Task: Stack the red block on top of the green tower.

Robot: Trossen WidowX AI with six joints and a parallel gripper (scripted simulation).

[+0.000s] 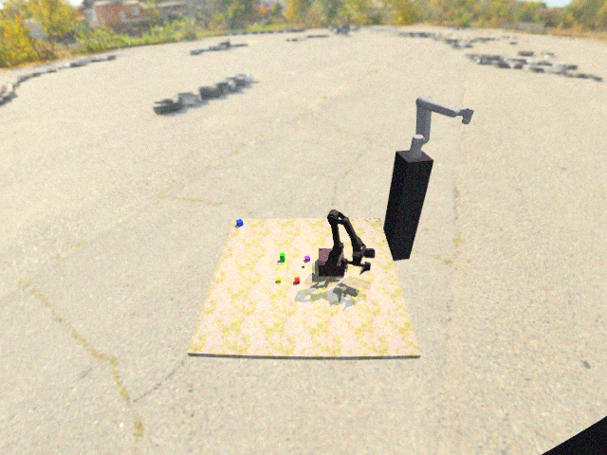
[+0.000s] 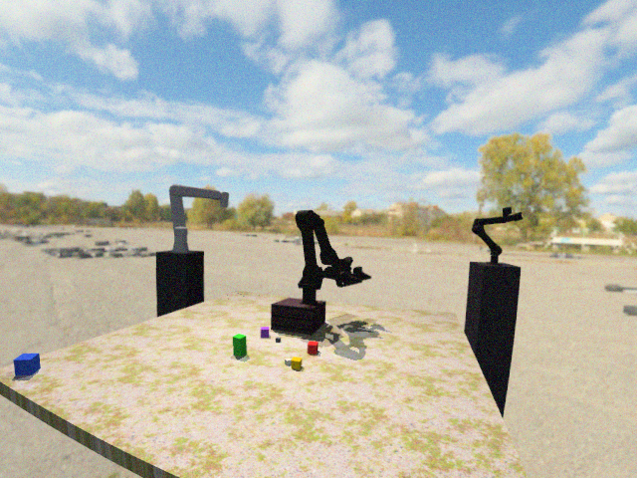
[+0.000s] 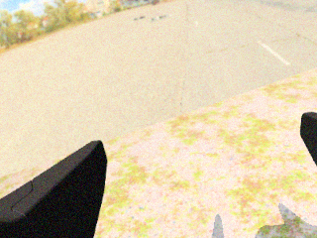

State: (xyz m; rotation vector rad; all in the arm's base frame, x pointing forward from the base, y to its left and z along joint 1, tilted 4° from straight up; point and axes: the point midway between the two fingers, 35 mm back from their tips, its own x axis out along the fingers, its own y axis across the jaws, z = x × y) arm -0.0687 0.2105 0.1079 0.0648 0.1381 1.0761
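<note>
The red block is 32 cm ahead of my gripper tip, 19 cm below it and 18 cm to the right of it. Also, from my gripper tip: purple block: 38 cm to the right, 22 cm ahead, 19 cm below; tiny dark cube: 32 cm to the right, 26 cm ahead, 20 cm below; yellow block: 45 cm ahead, 21 cm to the right, 19 cm below.
</note>
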